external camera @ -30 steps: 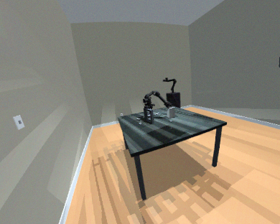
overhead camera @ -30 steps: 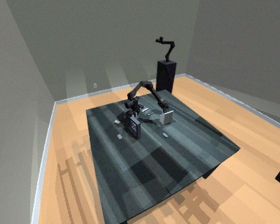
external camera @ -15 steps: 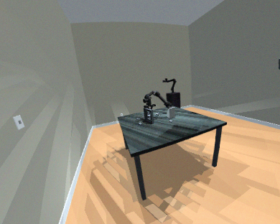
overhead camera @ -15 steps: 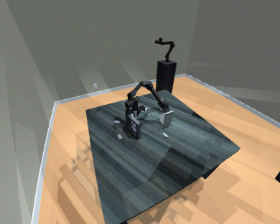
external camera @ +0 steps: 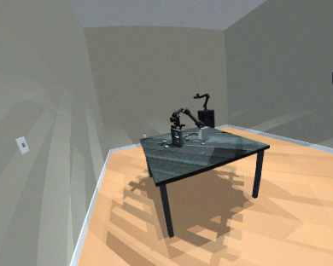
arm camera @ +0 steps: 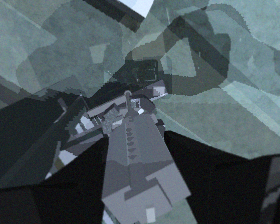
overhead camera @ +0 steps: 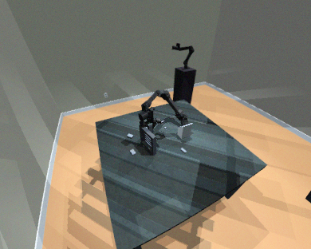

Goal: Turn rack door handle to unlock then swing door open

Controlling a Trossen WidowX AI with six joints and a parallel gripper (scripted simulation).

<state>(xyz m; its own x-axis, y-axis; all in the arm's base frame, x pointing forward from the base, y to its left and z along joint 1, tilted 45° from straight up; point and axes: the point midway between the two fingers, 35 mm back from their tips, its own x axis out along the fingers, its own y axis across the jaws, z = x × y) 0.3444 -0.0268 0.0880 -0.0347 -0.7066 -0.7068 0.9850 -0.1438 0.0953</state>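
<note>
Right now my gripper tip is 2 cm above the grey door handle and 1 cm to the right of it. The rest, counted from my gripper tip: light grey box 13 cm to the right, 13 cm below, 4 cm behind.
</note>
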